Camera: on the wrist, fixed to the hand. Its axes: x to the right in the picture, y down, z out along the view.
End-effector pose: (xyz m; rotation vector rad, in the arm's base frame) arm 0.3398 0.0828 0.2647 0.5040 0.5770 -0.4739
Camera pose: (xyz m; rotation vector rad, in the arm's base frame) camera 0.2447 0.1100 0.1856 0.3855 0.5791 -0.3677
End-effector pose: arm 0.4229 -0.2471 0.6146 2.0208 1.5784 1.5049
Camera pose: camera 0.3049 -0.2930 0.6136 2.0180 1.3716 1.5814
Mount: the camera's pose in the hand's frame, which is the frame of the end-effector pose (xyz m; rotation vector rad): -0.0293 -0.0556 -0.1099 -0.1412 -0.0083 0.0679
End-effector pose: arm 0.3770 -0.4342 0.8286 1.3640 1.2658 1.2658
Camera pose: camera 0.2623 -0.4618 0.7828 1.3189 1.1107 1.3682
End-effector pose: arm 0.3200 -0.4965 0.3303 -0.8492 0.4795 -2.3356
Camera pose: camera 0.2412 -0.4219 0.2651 -0.8931 0.6659 -2.2560
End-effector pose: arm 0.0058 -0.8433 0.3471 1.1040 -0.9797 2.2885
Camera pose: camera 0.0023 -0.7264 0.2986 1.0372 -1.1792 2.2298
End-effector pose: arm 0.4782 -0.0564 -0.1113 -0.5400 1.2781 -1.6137
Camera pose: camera 0.3797 0.0209 -0.0928 -0.5831 1.3968 -1.4714
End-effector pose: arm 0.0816 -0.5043 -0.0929 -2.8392 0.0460 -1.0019
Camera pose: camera -0.0109 -0.4595 -0.0190 -2.9453 0.2193 -1.0109
